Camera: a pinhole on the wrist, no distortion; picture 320 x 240 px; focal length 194.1 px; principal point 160.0 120.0 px. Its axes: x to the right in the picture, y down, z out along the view. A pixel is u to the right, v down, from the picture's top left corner.
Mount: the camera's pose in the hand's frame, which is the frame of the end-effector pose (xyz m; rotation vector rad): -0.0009 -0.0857 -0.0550 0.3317 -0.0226 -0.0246
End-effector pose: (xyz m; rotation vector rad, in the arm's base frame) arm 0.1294 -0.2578 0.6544 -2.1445 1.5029 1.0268
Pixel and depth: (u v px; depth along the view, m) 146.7 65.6 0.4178
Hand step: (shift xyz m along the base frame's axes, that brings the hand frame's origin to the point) 0.1828 0.3470 -0.2206
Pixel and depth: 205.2 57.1 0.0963
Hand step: 0.1277 0.0616 -0.0508
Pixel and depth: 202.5 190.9 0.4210
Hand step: -0.0576 0.2220 -0.3414
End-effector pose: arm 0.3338 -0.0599 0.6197 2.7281 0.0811 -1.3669
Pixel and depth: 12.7 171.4 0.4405
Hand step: -0.5288 0.0656 0.0353
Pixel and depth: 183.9 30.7 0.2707
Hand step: -0.1400 0.2744 -0.1304
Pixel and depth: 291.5 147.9 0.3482
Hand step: -0.1129 0.1287 -0.3661
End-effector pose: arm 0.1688 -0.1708 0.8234 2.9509 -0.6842 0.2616
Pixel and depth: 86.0 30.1 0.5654
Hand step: 0.0741 0.5046 -0.4576
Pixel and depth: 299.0 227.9 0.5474
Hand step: 0.4145 -0.2527 -0.4842
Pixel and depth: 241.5 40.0 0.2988
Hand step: 0.2628 0.1960 -0.1822
